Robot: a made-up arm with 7 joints.
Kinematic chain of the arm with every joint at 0, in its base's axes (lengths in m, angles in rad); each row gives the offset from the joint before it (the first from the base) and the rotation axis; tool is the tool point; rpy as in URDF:
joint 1: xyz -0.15 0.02 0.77 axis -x
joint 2: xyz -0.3 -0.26 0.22 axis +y
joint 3: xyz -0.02 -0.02 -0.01 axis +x
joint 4: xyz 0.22 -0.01 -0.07 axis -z
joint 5: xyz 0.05 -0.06 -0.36 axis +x
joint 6: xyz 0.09 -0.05 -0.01 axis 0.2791 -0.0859 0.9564
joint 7: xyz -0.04 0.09 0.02 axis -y
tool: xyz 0.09 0.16 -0.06 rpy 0 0 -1.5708
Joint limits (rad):
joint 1: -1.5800..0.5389
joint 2: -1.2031..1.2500
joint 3: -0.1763..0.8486
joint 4: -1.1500..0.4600
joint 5: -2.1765..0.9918
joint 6: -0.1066..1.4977
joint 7: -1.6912..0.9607
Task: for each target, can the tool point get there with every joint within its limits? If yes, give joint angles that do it. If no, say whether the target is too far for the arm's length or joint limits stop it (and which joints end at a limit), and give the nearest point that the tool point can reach.
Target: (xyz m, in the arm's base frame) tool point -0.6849 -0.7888 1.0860
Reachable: no: joint limits stop it (at a limit: joint 1, joint 3, joint 4, joint 5, joint 6) | nearest point -0.7374 -0.6754 0.9234 | short by 0.205 m
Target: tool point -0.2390 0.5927 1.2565
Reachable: no: joint limits stop it (at a limit: joint 1, joint 2, joint 3, joint 6) | nearest point -0.1774 0.4184 1.1475 | short by 0.215 m
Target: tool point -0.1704 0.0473 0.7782
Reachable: yes | joints -1.0543 -0.2252 0.4709 -0.1392 0.6078 0.2010 -1.1203
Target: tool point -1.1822 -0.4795 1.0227
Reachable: no: joint limits stop it (at a limit: joint 1, joint 2, joint 4, joint 7) | nearest point -0.9784 -0.4625 0.9300 | short by 0.224 m
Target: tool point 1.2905 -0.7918 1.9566
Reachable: no: too far | nearest point 0.2481 -0.3618 1.3281 | short by 1.291 m
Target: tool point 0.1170 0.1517 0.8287
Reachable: yes | joints -0.3142 -0.5650 0.7367 -0.8264 -1.7461 0.2970 0.0714
